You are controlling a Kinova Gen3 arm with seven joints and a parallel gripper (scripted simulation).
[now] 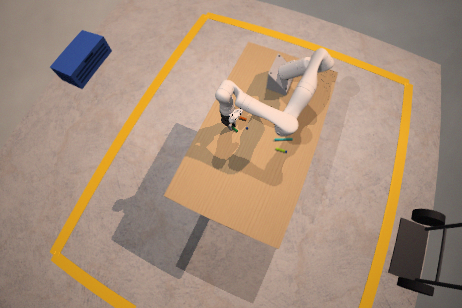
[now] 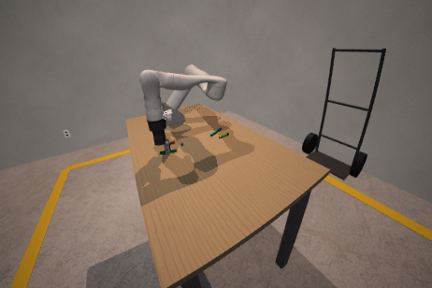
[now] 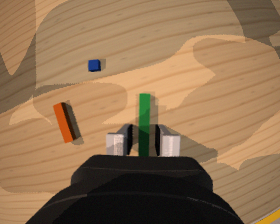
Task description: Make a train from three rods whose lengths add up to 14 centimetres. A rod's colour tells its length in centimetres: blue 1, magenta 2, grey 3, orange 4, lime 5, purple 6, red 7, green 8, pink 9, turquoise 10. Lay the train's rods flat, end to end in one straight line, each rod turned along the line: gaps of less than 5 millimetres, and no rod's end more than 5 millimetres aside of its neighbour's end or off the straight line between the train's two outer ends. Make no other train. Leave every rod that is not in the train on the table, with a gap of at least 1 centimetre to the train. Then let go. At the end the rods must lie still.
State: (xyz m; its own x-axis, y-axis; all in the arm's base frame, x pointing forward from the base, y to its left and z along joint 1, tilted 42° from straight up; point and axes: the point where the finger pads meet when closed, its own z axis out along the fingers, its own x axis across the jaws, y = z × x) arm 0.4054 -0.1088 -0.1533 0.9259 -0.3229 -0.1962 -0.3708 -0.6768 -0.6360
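Right now the green rod is 10 mm below my hand. Round my hand: orange rod (70 mm behind, 40 mm to the left, 10 mm below); then lime rod (290 mm to the left, 40 mm ahead, 10 mm below); then turquoise rod (290 mm to the left, 20 mm behind, 10 mm below).
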